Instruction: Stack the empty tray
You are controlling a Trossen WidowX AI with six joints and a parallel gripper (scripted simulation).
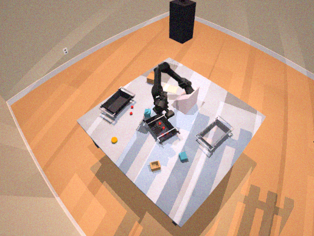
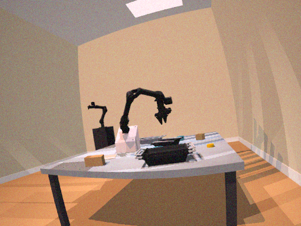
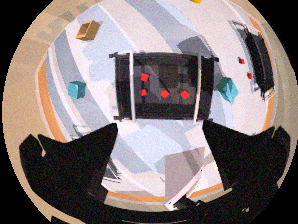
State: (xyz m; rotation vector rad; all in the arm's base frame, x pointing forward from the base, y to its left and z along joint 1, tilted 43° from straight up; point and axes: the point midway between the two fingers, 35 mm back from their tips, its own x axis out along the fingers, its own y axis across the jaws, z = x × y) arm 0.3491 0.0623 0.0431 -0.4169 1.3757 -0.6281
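The grey tray lies 25 cm behind my gripper tip, 35 cm to the left of it and 16 cm below it. The rest, counted from my gripper tip: yellow disc 37 cm ahead, 22 cm to the right, 19 cm below; then orange block 38 cm behind, 52 cm to the right, 17 cm below; then brown box 29 cm ahead, 19 cm to the left, 19 cm below.
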